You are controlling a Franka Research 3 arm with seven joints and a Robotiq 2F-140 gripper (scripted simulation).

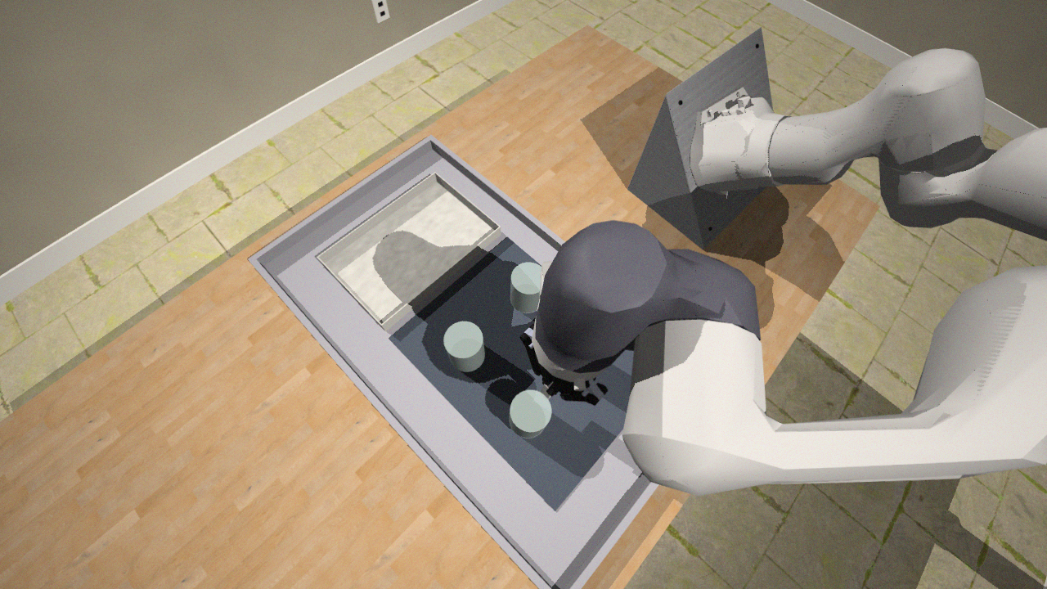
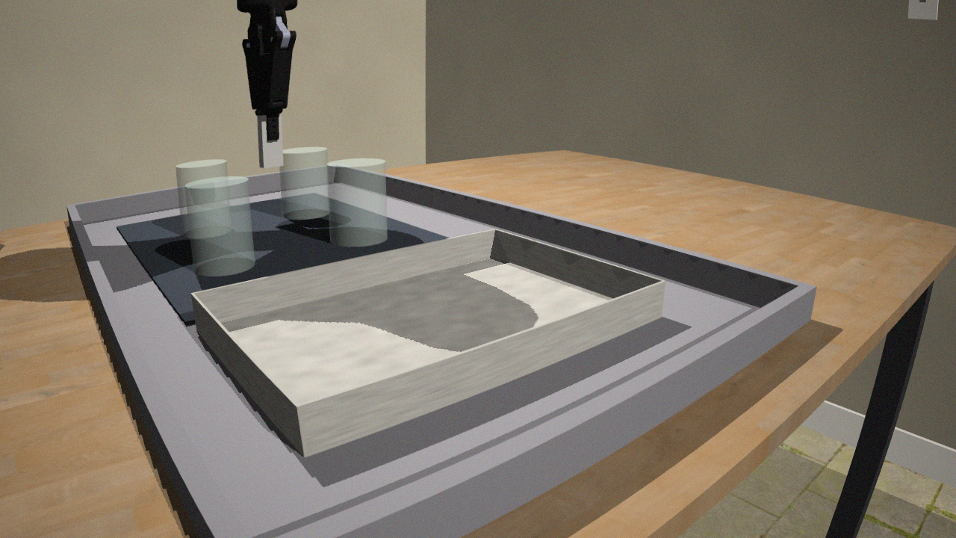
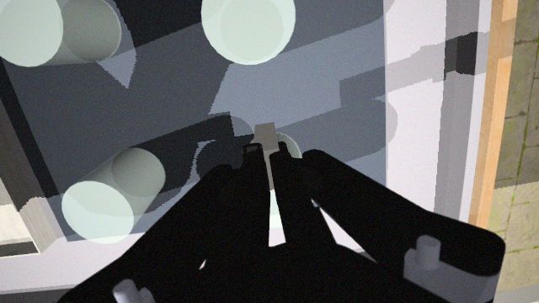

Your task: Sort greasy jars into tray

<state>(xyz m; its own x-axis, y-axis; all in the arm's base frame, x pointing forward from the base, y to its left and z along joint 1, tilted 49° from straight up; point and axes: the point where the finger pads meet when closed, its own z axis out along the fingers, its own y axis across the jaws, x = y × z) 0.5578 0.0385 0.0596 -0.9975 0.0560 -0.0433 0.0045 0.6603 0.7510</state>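
Right now my hand is 180 mm to the left of the steel table top, 110 mm above it and 20 mm past it. Also, from my hand: dark drying mat (100 mm below, 70 mm to the right, 40 mm behind); tray (390 mm to the right, 100 mm below, 40 mm behind).
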